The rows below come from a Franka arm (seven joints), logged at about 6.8 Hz.
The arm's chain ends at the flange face. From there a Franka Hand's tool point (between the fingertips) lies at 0.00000 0.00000 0.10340 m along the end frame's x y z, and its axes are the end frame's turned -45 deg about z.
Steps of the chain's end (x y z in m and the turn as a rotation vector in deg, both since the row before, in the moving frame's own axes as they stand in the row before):
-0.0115, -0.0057, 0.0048, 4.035, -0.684, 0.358
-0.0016, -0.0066, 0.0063, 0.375, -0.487, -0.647
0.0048, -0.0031, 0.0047, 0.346, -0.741, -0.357
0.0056, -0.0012, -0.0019, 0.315, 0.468, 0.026
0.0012, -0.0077, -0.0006, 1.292, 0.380, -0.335
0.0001, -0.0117, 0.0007, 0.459, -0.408, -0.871
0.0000, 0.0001, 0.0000, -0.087, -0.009, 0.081
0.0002, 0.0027, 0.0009, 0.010, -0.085, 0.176
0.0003, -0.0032, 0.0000, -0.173, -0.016, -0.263
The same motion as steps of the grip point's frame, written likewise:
0.0002, -0.0182, 0.0045, 3.337, 2.370, 0.358
0.0034, -0.0069, 0.0063, 0.610, -0.079, -0.647
0.0051, -0.0002, 0.0047, 0.769, -0.279, -0.357
0.0058, 0.0033, -0.0019, -0.108, 0.554, 0.026
0.0084, -0.0058, -0.0006, 0.645, 1.182, -0.335
0.0084, -0.0093, 0.0007, 0.613, 0.036, -0.871
-0.0002, 0.0002, 0.0000, -0.055, -0.068, 0.081
-0.0019, 0.0019, 0.0009, 0.067, -0.053, 0.176
0.0022, -0.0018, 0.0000, -0.111, -0.134, -0.263

